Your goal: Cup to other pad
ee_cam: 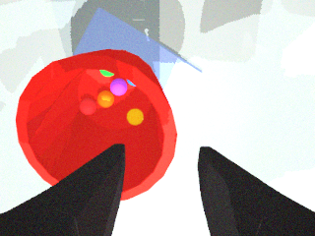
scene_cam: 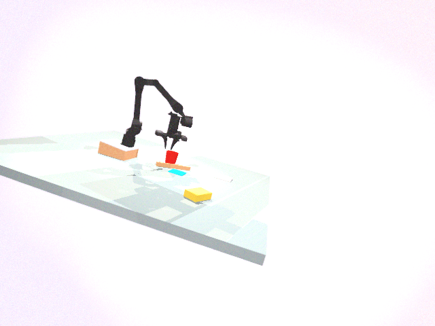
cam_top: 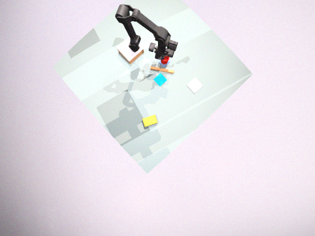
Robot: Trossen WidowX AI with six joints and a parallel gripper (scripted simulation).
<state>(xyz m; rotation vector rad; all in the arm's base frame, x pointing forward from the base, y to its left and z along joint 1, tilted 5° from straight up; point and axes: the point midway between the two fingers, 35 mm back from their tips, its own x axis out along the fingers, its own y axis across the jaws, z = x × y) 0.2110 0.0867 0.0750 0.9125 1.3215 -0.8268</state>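
The red cup is 4 cm below my gripper tip, 3 cm ahead of it and 1 cm to the left of it. Also, from my gripper tip: yellow marble: 7 cm below, 2 cm to the left, 1 cm ahead; then blue pad: 9 cm below, 3 cm ahead, 1 cm to the left; then wooden bar: 8 cm below, 7 cm ahead, 6 cm to the right.
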